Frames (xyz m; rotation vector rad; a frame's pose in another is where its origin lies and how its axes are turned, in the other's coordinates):
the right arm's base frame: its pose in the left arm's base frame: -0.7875 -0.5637 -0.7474 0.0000 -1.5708 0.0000
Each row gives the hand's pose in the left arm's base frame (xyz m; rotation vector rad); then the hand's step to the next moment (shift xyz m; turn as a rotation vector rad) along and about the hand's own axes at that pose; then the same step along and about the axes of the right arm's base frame.
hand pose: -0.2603 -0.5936 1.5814 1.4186 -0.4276 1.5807
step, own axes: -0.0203 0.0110 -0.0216 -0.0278 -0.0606 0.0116
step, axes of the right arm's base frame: -0.0208 0.0029 0.0236 -0.0414 0.0102 -0.0526
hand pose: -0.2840 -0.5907 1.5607 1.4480 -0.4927 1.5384
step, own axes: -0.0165 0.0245 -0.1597 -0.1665 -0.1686 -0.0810
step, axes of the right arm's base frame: -0.0435 0.1107 0.1106 -0.2230 0.0884 -0.0718
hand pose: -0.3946 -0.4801 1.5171 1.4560 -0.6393 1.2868
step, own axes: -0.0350 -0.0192 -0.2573 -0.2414 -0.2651 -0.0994
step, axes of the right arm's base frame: -0.0700 0.2344 0.0892 -0.3283 0.1181 -0.1292
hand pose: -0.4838 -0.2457 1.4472 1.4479 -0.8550 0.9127
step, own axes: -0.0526 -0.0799 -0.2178 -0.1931 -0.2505 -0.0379
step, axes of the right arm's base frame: -0.0748 0.2229 -0.0361 -0.2804 0.0556 -0.1405
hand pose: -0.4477 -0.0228 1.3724 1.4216 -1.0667 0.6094
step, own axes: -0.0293 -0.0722 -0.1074 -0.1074 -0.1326 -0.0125
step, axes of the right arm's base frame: -0.0421 0.1021 -0.0735 -0.1542 0.0235 -0.0704
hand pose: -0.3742 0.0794 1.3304 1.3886 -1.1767 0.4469
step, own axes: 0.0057 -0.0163 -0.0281 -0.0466 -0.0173 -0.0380
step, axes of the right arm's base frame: 0.0027 0.0197 -0.0263 -0.0389 0.0481 -0.0091
